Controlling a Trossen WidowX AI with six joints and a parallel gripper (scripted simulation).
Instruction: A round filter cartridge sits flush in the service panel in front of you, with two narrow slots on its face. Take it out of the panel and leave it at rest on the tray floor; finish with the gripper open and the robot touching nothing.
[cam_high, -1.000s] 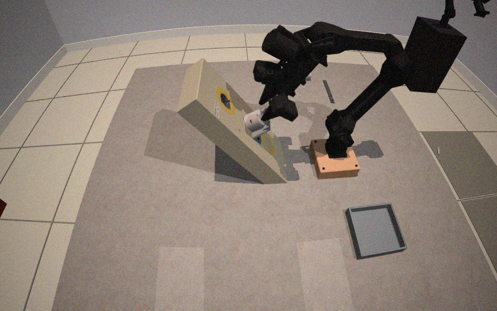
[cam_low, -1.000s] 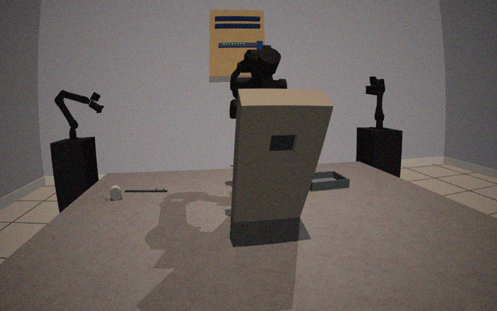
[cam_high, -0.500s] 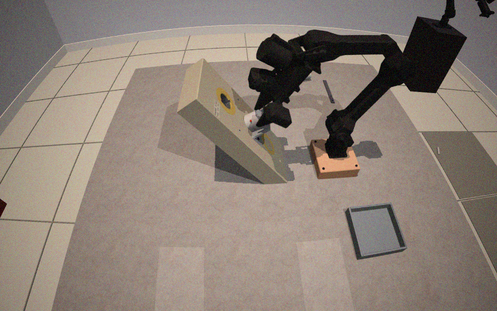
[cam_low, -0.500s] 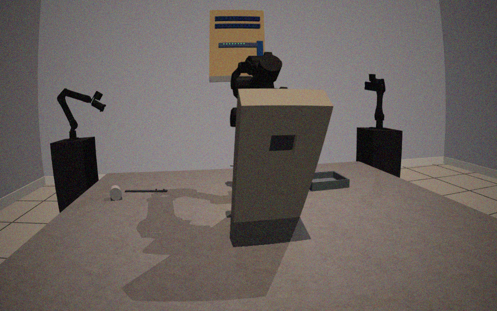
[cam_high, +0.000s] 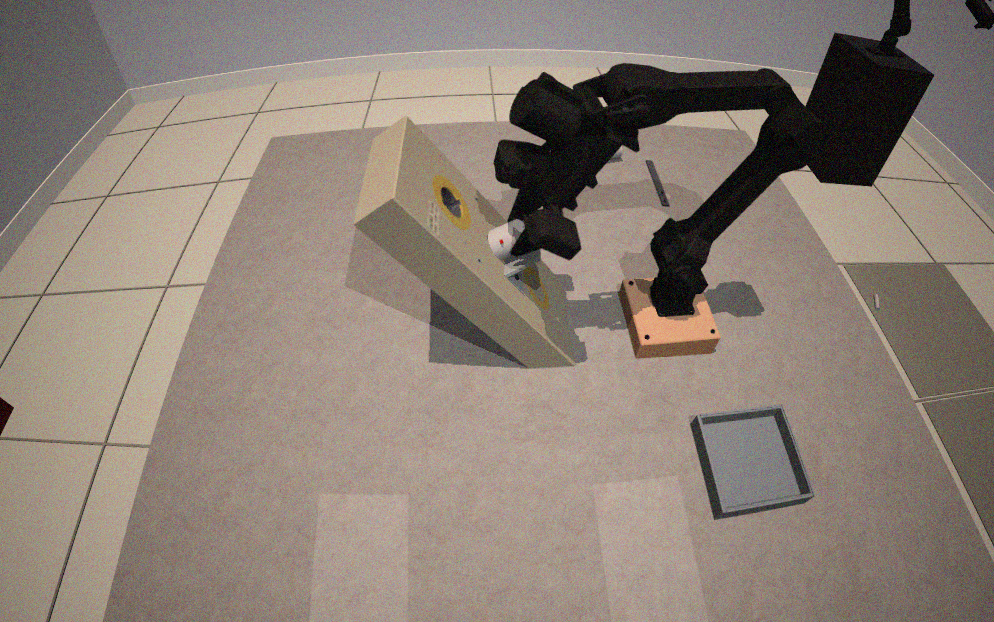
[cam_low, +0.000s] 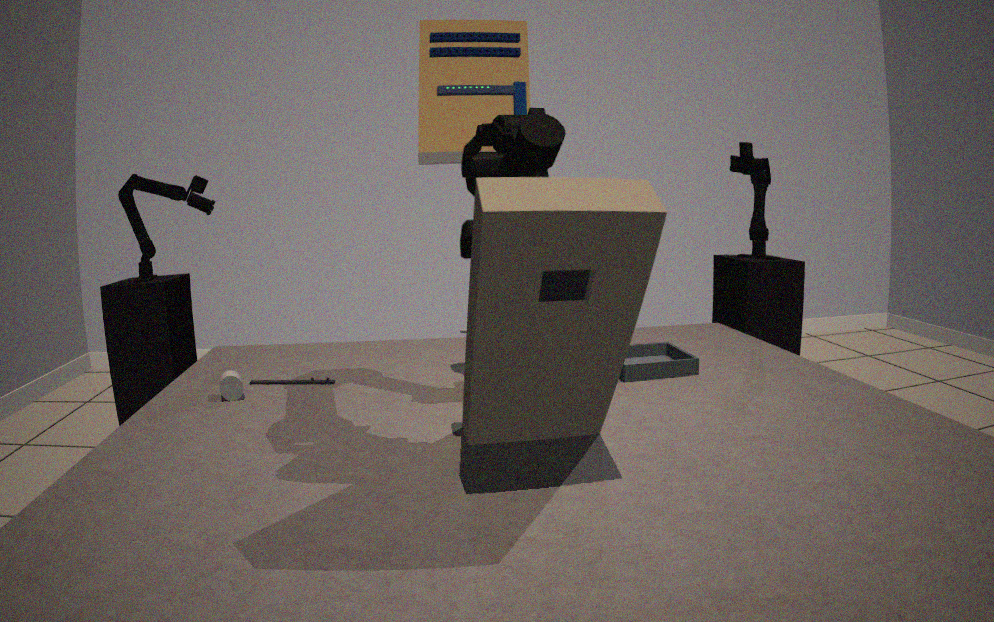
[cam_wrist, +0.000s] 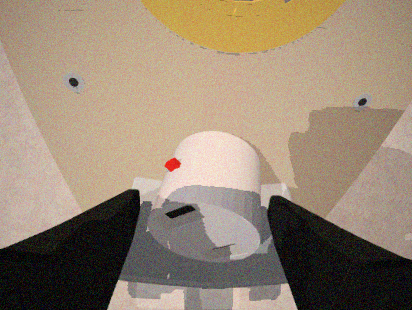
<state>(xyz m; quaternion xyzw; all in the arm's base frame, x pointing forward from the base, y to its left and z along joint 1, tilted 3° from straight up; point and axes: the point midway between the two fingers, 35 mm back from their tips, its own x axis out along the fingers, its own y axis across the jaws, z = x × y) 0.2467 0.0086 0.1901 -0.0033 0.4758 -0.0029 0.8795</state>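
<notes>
My gripper tip is 4 cm above the grey shelf, 1 cm to the left of it and 1 cm past it. From my gripper tip the other things lie so: grey tray: 34 cm behind, 28 cm to the left, 18 cm below; white filter cartridge: right at my gripper tip; beige service panel: 5 cm ahead, 2 cm below, 1 cm to the right.
</notes>
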